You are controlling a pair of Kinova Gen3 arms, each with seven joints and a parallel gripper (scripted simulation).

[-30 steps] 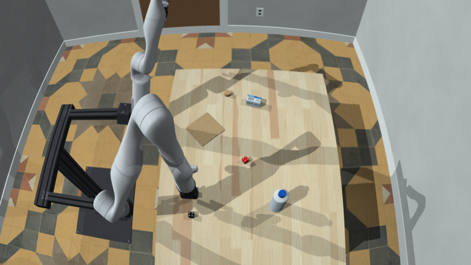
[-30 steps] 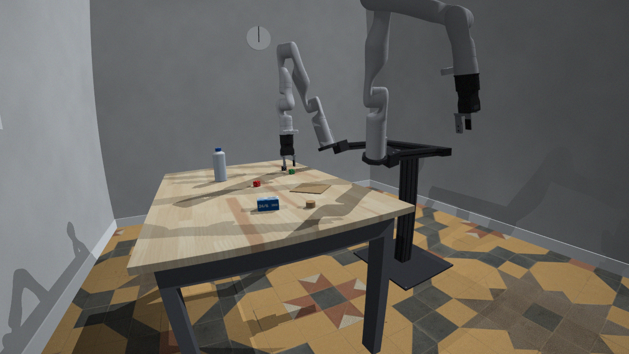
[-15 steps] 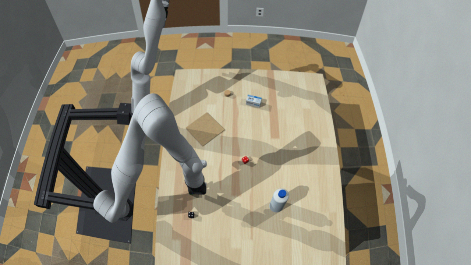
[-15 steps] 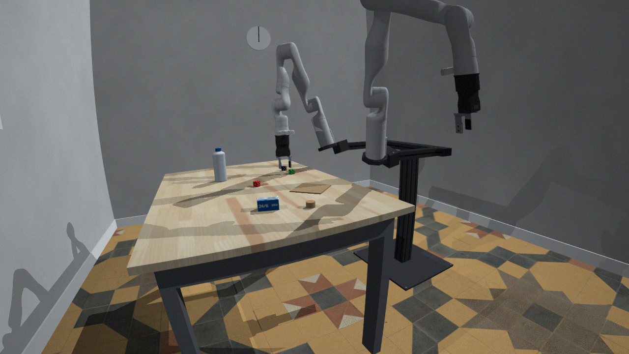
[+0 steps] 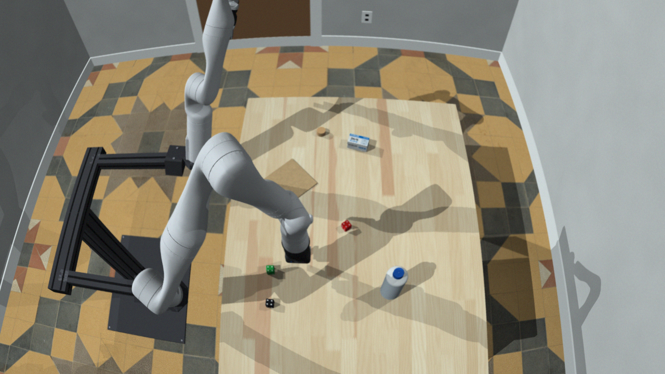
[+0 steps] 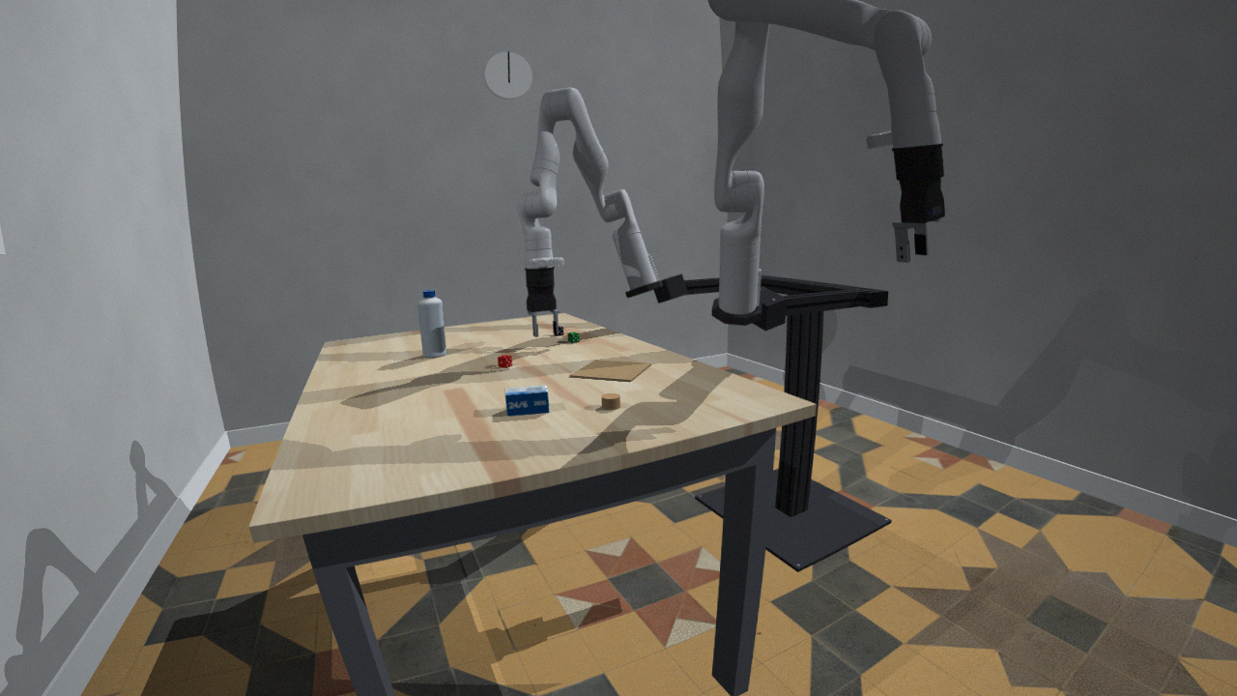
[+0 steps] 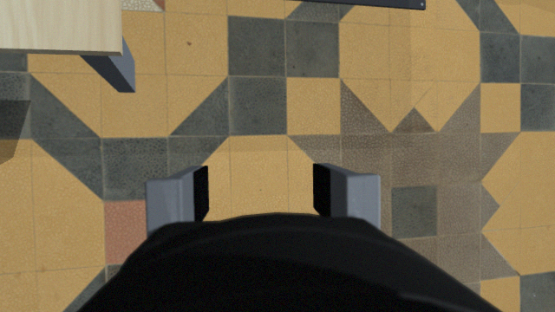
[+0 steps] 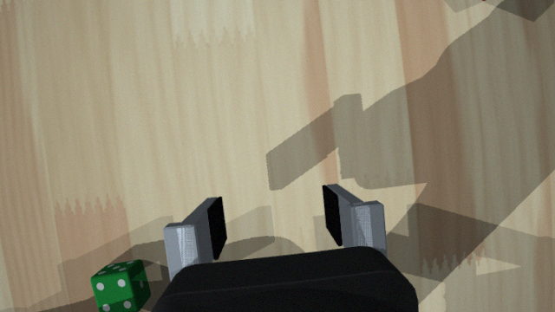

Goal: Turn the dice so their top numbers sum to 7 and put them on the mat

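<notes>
Right now the red die is 140 mm ahead of my right hand, 130 mm to the left of it and 40 mm below it. Round my right hand: green die: 90 mm behind, 50 mm to the right, 40 mm below; brown square mat: 70 mm behind, 300 mm to the left, 50 mm below; black die: 80 mm behind, 160 mm to the right, 40 mm below.
</notes>
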